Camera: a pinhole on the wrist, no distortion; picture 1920 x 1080 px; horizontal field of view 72.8 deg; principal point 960.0 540.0 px. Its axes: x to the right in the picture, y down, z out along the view. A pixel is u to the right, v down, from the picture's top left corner.
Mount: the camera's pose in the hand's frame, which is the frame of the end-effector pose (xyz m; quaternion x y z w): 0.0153 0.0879 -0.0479 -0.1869 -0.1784 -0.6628 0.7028
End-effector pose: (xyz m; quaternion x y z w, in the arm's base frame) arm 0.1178 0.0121 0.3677 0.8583 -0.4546 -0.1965 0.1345
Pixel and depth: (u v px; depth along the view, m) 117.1 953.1 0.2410
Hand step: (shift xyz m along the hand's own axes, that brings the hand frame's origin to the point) 0.0819 0.3471 0.0811
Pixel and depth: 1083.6 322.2 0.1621
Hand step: -0.0114 0.1541 0.1009
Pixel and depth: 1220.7 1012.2 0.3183
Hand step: 0.1333 0.1976 0.2566
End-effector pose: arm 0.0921 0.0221 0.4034 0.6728 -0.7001 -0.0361 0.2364
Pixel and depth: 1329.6 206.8 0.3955
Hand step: -0.0804 0.1830 0.3534
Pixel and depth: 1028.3 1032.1 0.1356
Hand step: 0.0665 0.1521 0.0718
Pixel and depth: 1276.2 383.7 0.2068
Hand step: -0.0072 0.1464 0.1570
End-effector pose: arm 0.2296 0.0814 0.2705 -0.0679 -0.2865 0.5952 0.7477
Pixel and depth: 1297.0 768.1 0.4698
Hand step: 0.1031 0.2215 0.4176
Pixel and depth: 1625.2 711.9 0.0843
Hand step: 0.0286 0.0933 0.0463
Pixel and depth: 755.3 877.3 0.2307
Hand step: 0.0722 0.2375 0.1324
